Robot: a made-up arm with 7 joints. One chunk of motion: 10 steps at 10 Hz.
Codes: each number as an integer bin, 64 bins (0 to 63) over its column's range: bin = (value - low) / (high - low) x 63, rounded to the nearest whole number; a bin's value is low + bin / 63 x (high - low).
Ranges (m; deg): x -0.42..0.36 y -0.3..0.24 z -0.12..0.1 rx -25..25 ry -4..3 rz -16..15
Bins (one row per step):
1: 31 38 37 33 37 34
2: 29 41 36 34 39 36
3: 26 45 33 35 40 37
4: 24 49 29 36 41 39
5: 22 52 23 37 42 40
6: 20 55 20 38 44 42
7: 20 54 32 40 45 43
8: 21 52 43 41 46 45
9: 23 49 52 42 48 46
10: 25 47 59 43 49 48
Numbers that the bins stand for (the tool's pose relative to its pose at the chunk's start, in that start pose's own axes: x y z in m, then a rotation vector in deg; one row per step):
1: -0.0362 0.0257 0.0092 1.19 0.11 0.73
2: -0.0610 0.0514 0.0057 1.98 0.33 1.71
3: -0.0981 0.0857 -0.0048 2.78 0.44 2.21
4: -0.1229 0.1200 -0.0187 3.57 0.56 3.19
5: -0.1476 0.1457 -0.0397 4.37 0.67 3.68
6: -0.1724 0.1714 -0.0502 5.16 0.89 4.67
7: -0.1724 0.1629 -0.0083 6.75 1.00 5.16
8: -0.1600 0.1457 0.0302 7.54 1.11 6.14
9: -0.1352 0.1200 0.0616 8.33 1.33 6.63
10: -0.1105 0.1029 0.0860 9.13 1.44 7.62

